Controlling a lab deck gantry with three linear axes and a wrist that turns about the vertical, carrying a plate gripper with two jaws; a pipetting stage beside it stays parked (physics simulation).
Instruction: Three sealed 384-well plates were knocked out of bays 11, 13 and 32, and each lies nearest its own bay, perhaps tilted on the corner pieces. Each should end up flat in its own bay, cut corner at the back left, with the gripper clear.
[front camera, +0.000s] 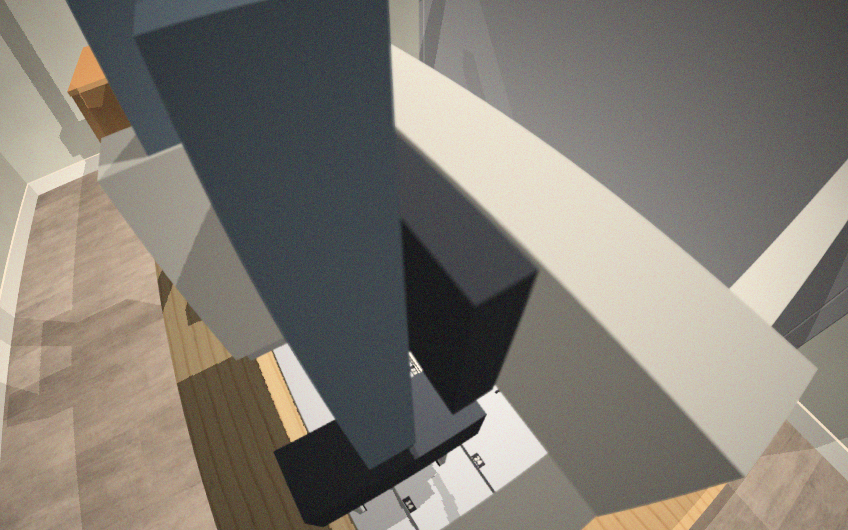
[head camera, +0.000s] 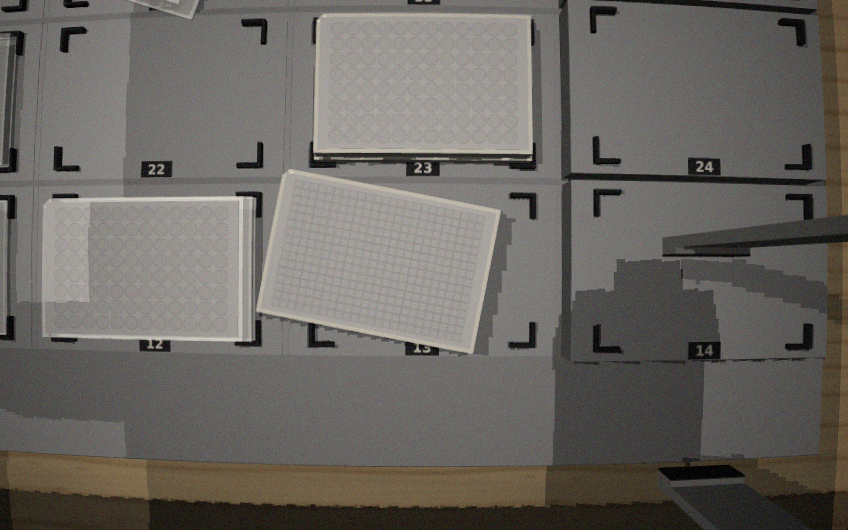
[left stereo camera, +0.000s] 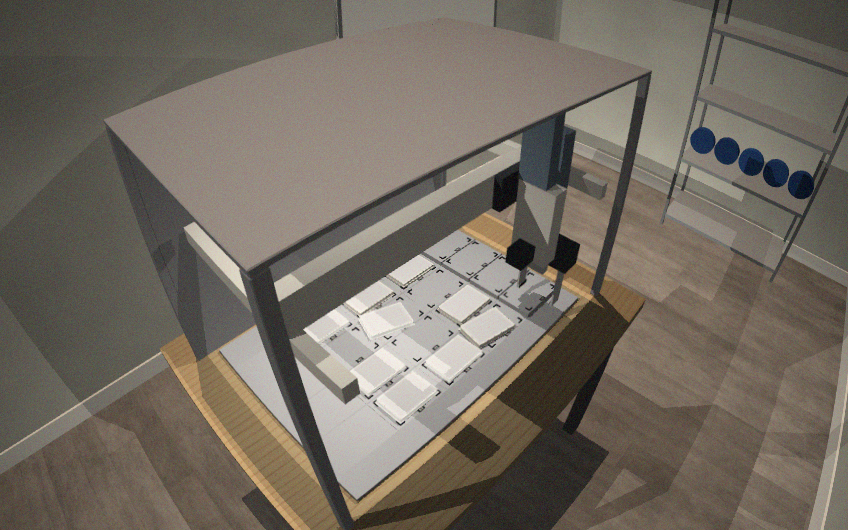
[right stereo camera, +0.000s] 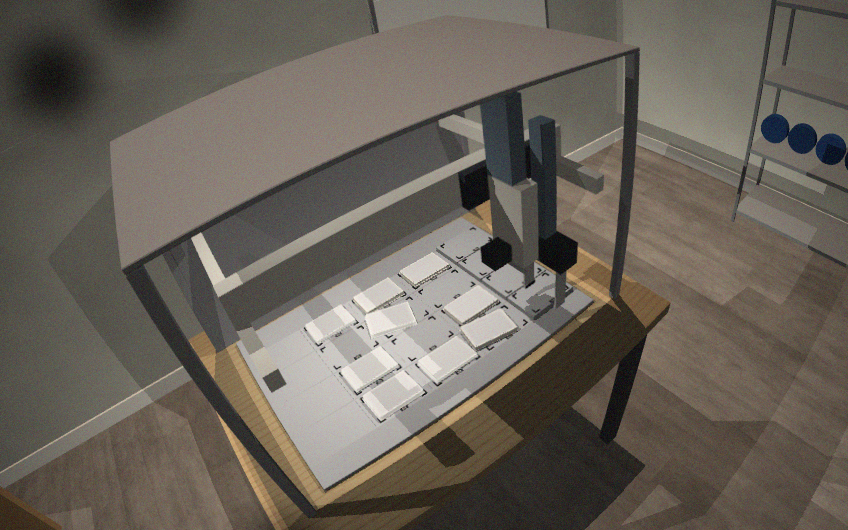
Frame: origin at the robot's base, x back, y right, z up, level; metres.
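Seen in the pictures: gripper, fingertip midpoint: (head camera: 697, 362) (left stereo camera: 537, 293) (right stereo camera: 543, 294); robot's base, link origin: (left stereo camera: 400, 424) (right stereo camera: 381, 421).
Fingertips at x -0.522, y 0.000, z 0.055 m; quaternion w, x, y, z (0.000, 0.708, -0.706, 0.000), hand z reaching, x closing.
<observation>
Offsets run from my fingertips to a thing's top centre. "spot": to the spot under its first point.
The plate at bay 13 @(spot: dx +0.153, dy -0.047, dz -0.040 m) (head camera: 381, 262) (left stereo camera: 487, 326) (right stereo camera: 489, 328) is turned clockwise in the head view, its cut corner at the back left. It overlaps the left corner pieces, its front right corner covers part of the label; its tilt is hard to tell. The bay 32 plate @(dx +0.322, dy -0.259, dz -0.039 m) (left stereo camera: 386, 320) (right stereo camera: 390, 317) lies turned; a corner of this plate (head camera: 175, 5) shows at the head view's top edge. The bay 11 plate @(dx +0.458, dy -0.043, dz -0.041 m) (left stereo camera: 406, 395) (right stereo camera: 392, 393) sits squarely at the front left. My gripper (front camera: 400, 484) (head camera: 703, 362) (left stereo camera: 539, 293) (right stereo camera: 544, 295) is open and empty above bay 14, right of the bay 13 plate.
A 96-well plate @(dx +0.130, dy -0.150, dz -0.041 m) (head camera: 422, 84) (left stereo camera: 464, 303) (right stereo camera: 470, 304) stands in bay 23, close behind the bay 13 plate. Another plate @(dx +0.294, dy -0.043, dz -0.041 m) (head camera: 143, 268) (left stereo camera: 453, 358) (right stereo camera: 447, 359) stands in bay 12, close to its left. The parked pipetting stage (left stereo camera: 539, 218) (right stereo camera: 512, 218) stands behind my gripper.
</observation>
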